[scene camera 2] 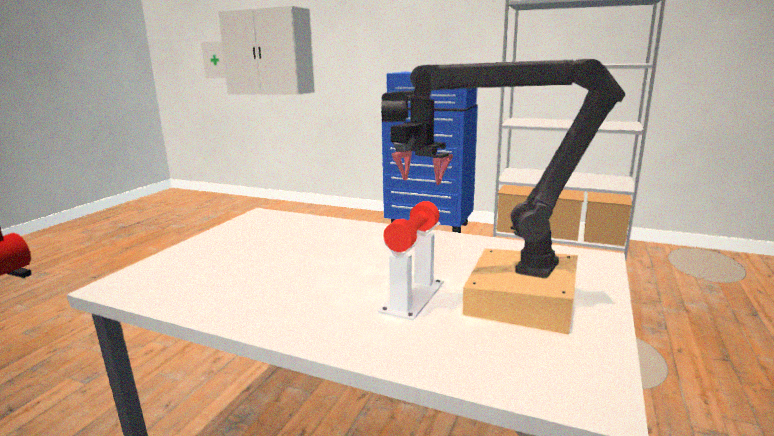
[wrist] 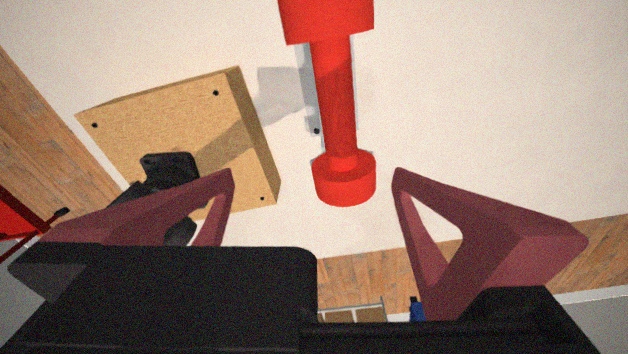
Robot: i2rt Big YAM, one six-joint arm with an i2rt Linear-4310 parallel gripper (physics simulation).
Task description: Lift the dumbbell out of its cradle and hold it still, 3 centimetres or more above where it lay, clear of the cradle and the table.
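Frame: origin at the arm's base, x ahead, y left, z up, level; millimetres.
Seen in the pictures: gripper, fingertip midpoint: (scene camera 2: 421,182) (wrist: 313,176); arm's base, link origin: (scene camera 2: 537,267) (wrist: 178,180).
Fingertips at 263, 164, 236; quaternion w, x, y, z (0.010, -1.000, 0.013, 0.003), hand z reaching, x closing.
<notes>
Pixels of each thing's top centre, then the offset from my fingertips to it, as dx, dy, dz. Level surfaces: height alone.
- red dumbbell, top centre: (wrist: 340,122) (scene camera 2: 413,211) +24, +2, -80
- white cradle, top centre: (wrist: 335,104) (scene camera 2: 413,230) +24, +2, -135
- white table, surface height: dz -330
A red dumbbell (scene camera 2: 419,220) (wrist: 338,95) lies level across the two posts of a white cradle (scene camera 2: 400,284) (wrist: 307,75), which stands on the table. My gripper (scene camera 2: 422,181) (wrist: 313,176) is open and empty, pointing down above the dumbbell with a gap between the fingertips and it. In the wrist view the dumbbell's handle runs up the picture, roughly parallel to the fingers' inner faces. Its lower end shows between the two fingertips, nearer the right one. Its upper end is cut off by the picture's edge, and the dumbbell hides much of the cradle.
The arm's base stands on a wooden block (scene camera 2: 514,303) (wrist: 175,120) beside the cradle, on the white table (scene camera 2: 243,303) (wrist: 475,100). A blue drawer cabinet (scene camera 2: 465,162) and a shelf rack (scene camera 2: 642,157) stand behind the table. Part of a red object (scene camera 2: 13,253) shows at the far left.
</notes>
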